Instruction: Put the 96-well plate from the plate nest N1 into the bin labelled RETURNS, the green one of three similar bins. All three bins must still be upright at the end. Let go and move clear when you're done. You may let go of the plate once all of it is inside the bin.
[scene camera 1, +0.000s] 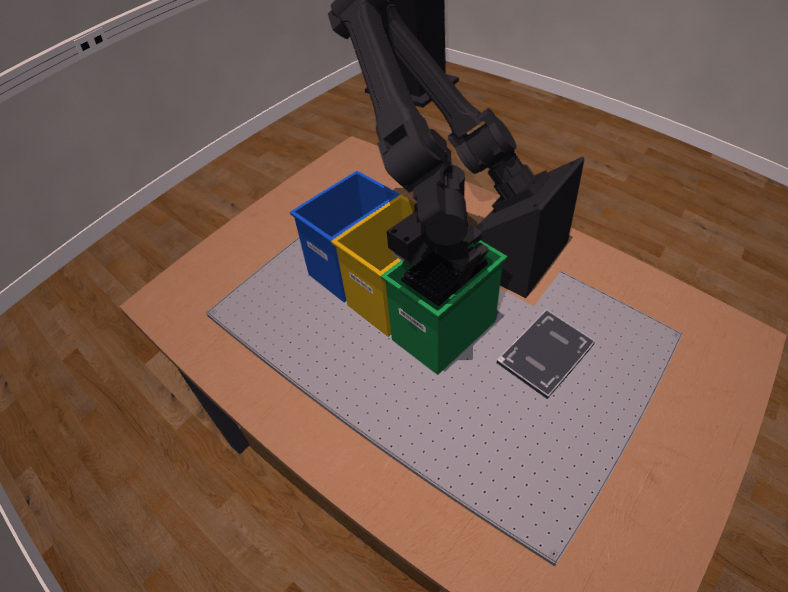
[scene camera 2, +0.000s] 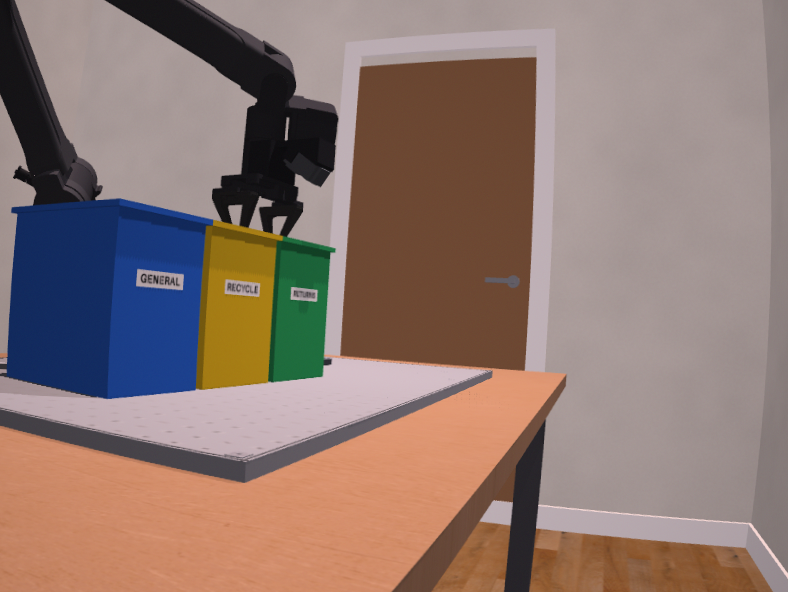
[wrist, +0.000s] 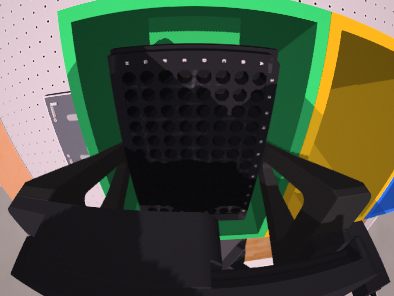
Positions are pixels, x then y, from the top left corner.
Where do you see a black 96-well plate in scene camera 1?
434, 277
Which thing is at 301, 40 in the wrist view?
A green returns bin.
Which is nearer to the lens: the black 96-well plate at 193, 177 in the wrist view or the yellow recycle bin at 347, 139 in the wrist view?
The black 96-well plate.
